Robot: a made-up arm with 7 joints.
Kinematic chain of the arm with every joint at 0, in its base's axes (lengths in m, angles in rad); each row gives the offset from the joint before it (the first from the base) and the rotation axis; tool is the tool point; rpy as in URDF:
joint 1: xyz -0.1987 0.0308 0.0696 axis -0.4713 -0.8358 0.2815
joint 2: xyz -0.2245 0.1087 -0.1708 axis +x
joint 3: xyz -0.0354 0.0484 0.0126 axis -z
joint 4: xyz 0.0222 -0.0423 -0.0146 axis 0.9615 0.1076 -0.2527
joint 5: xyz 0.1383 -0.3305 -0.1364 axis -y
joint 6: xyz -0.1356 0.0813 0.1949 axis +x
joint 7: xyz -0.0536 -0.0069 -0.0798 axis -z
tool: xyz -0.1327 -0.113 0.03 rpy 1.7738 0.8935 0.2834
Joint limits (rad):
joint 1: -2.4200..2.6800
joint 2: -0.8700..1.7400
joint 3: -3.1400..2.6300
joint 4: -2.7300..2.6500
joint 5: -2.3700..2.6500
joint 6: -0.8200..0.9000
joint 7: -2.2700..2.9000
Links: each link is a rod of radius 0.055 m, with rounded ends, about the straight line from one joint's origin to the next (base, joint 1, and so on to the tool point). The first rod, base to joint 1, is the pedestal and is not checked.
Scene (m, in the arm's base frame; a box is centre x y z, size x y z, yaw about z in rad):
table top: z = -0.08
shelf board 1: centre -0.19 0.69 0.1 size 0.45 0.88 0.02 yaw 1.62
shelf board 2: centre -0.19 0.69 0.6 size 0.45 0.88 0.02 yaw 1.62
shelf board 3: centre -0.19 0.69 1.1 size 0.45 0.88 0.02 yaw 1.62
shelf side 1: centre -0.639 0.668 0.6 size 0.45 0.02 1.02 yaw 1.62
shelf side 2: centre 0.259 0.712 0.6 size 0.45 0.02 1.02 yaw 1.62
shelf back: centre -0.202 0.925 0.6 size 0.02 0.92 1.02 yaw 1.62
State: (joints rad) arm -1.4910 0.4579 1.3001 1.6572 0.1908 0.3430 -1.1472
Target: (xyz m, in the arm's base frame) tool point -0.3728 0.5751 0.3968
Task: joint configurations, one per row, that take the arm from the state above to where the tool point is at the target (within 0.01 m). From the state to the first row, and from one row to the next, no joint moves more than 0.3 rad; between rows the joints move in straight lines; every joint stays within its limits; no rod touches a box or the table.
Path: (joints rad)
1: -1.5794 0.3007 1.2545 1.5073 0.1013 0.4410 -1.3260

